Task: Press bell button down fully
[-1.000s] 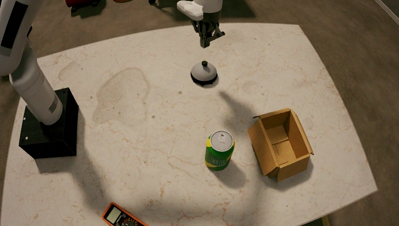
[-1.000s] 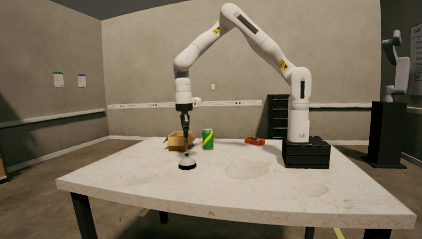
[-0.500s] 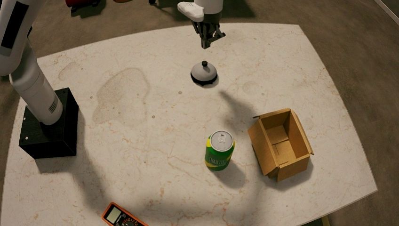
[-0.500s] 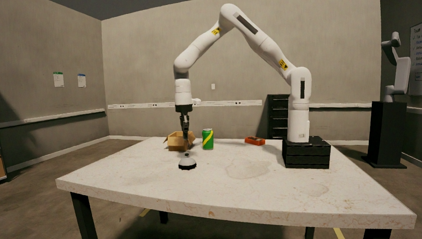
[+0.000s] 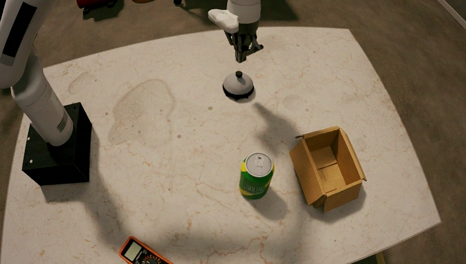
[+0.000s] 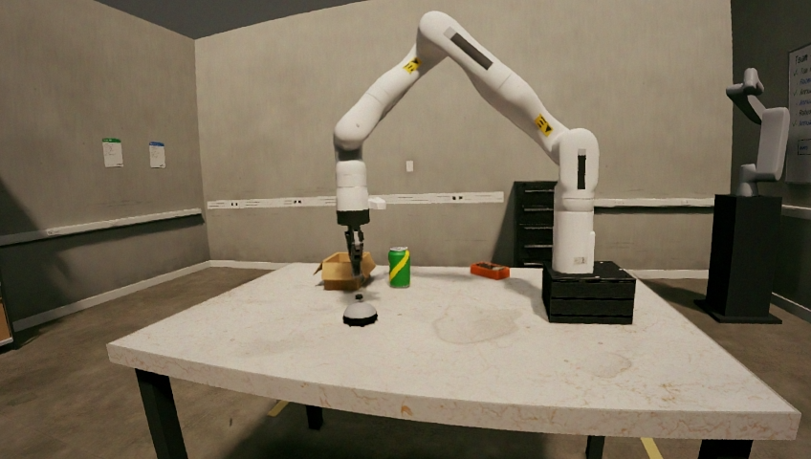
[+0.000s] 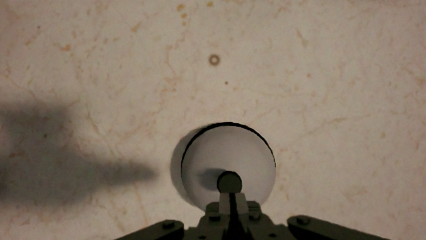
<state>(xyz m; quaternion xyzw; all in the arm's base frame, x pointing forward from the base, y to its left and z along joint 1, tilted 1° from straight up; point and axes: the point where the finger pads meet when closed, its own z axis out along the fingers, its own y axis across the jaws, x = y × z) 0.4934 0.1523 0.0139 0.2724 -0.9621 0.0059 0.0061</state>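
The black button lies 70 mm below my hand. Also, from my hand: bell: 90 mm below; cardboard box: 170 mm ahead, 290 mm to the right, 80 mm below.
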